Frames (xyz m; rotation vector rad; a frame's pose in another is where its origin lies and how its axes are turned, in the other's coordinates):
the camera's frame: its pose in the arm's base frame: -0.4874 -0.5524 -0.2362 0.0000 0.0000 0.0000
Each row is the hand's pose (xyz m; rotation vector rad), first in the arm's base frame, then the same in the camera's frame.
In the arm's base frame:
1: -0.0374 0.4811 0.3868 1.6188 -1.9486 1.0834
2: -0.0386 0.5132 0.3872 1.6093 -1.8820 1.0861
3: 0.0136 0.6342 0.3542 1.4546 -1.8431 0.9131
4: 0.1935 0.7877 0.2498 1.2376 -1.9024 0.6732
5: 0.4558 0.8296 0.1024 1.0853 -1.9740 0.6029
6: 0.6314 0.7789 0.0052 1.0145 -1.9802 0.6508
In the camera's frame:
1: 0.4500 1.0335 0.6230 1.6188 -1.9486 1.0834
2: 0.4488 1.0656 0.6234 1.6093 -1.8820 1.0861
3: 0.5010 1.1866 0.5904 1.4546 -1.8431 0.9131
4: 0.6809 1.3401 0.4860 1.2376 -1.9024 0.6732
5: 0.9432 1.3820 0.3386 1.0853 -1.9740 0.6029
6: 1.1188 1.3313 0.2414 1.0145 -1.9802 0.6508

